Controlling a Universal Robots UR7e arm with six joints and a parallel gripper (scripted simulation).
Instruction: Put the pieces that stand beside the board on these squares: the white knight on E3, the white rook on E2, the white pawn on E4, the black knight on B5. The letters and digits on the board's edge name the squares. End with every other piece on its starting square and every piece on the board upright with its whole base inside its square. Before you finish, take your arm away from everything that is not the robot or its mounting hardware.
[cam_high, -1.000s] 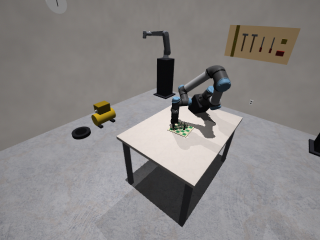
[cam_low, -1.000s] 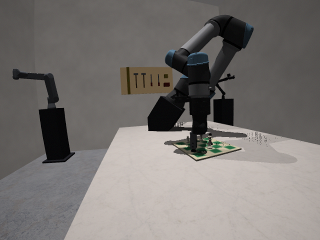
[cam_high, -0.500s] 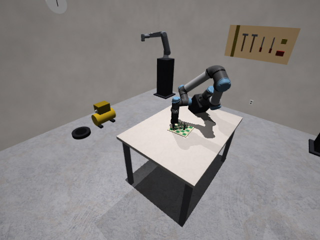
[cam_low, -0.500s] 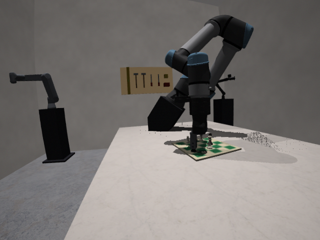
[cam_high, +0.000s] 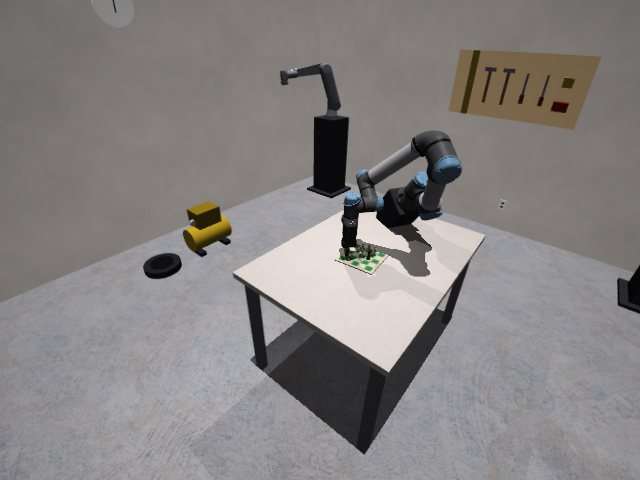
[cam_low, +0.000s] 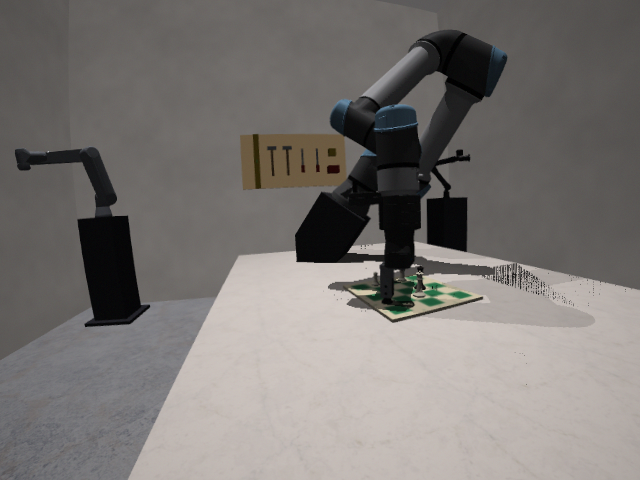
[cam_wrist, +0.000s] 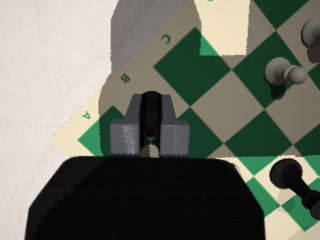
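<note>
My gripper is now 70 mm to the right of the cream chessboard, 50 mm past it and 30 mm above it.
</note>
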